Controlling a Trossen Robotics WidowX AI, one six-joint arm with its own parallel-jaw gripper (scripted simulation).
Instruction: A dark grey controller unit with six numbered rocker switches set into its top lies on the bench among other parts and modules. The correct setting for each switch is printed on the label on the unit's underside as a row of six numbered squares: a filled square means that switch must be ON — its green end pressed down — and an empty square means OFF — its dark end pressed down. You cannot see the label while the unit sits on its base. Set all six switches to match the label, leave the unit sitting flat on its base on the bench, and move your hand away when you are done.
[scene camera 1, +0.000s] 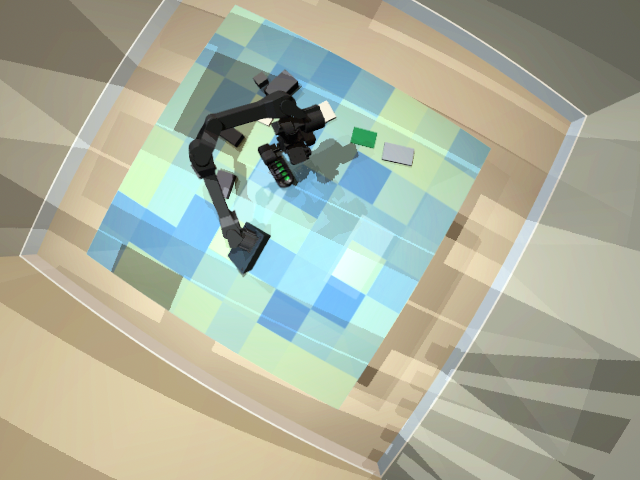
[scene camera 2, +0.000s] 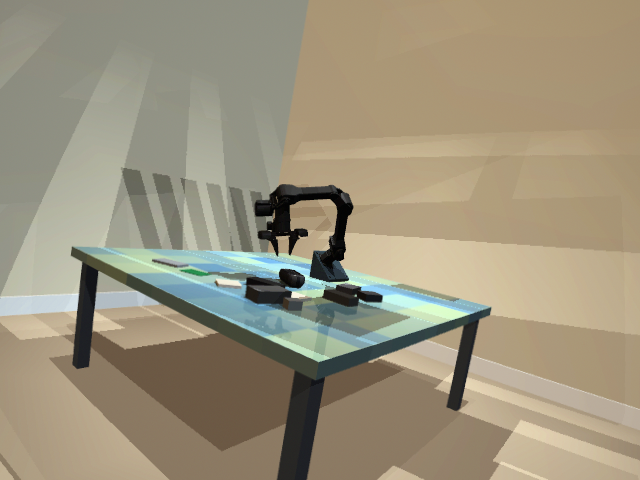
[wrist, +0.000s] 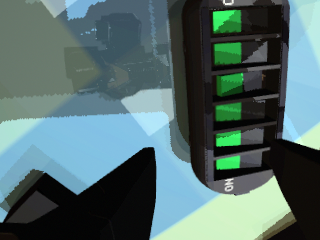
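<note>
You'll see my gripper (scene camera 1: 286, 155) here. The same gripper (scene camera 2: 283, 255) shows again, and the wrist view has my gripper (wrist: 212, 154) too. There's a dark grey block (scene camera 2: 257, 294), though in the wrist view the dark grey block is out of frame. And there's a black block (wrist: 47, 193) as well.
</note>
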